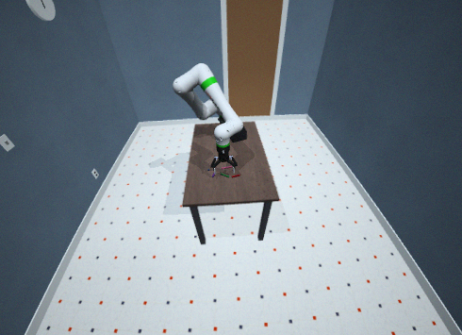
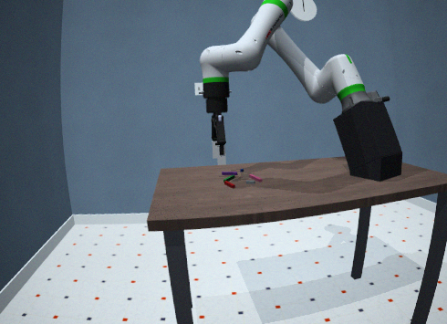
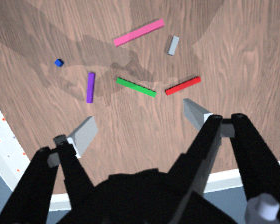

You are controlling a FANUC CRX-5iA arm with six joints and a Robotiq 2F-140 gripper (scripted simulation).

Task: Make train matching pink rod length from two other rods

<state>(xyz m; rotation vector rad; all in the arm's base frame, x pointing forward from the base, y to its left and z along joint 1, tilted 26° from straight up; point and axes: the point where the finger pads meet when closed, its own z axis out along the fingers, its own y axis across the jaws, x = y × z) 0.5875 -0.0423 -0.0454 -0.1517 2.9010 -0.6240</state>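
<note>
My gripper is now 100 mm past the small blue rod, 140 mm to the left of it and 70 mm above it. The rest, counted from my hand: red rod 30 mm behind, 90 mm to the left, 70 mm below; then green rod 30 mm behind, 70 mm below; then purple rod 40 mm behind, 90 mm to the right, 70 mm below.
</note>
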